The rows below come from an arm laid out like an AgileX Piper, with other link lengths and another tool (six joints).
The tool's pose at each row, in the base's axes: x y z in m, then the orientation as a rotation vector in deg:
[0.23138, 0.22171, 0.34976, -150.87, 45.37, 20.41]
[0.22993, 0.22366, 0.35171, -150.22, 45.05, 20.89]
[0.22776, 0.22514, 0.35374, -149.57, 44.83, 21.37]
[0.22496, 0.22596, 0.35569, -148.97, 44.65, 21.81]
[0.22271, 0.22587, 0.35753, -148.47, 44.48, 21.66]
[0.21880, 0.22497, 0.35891, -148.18, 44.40, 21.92]
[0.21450, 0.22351, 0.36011, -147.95, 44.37, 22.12]
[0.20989, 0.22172, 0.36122, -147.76, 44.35, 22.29]
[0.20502, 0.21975, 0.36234, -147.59, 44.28, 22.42]
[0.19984, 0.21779, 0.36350, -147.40, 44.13, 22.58]
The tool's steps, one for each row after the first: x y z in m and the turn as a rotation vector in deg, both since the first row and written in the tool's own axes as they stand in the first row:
[-0.00277, -0.00121, -0.00076, 0.49, -0.58, -0.09]
[-0.00592, -0.00167, -0.00169, 0.97, -1.14, -0.11]
[-0.00924, -0.00124, -0.00273, 1.41, -1.65, -0.12]
[-0.01165, -0.00039, -0.00413, 1.93, -1.76, -0.21]
[-0.01485, 0.00217, -0.00522, 2.13, -2.03, -0.20]
[-0.01805, 0.00542, -0.00634, 2.28, -2.24, -0.17]
[-0.02130, 0.00914, -0.00746, 2.40, -2.42, -0.14]
[-0.02469, 0.01314, -0.00864, 2.52, -2.57, -0.16]
[-0.02834, 0.01730, -0.00981, 2.67, -2.77, -0.22]

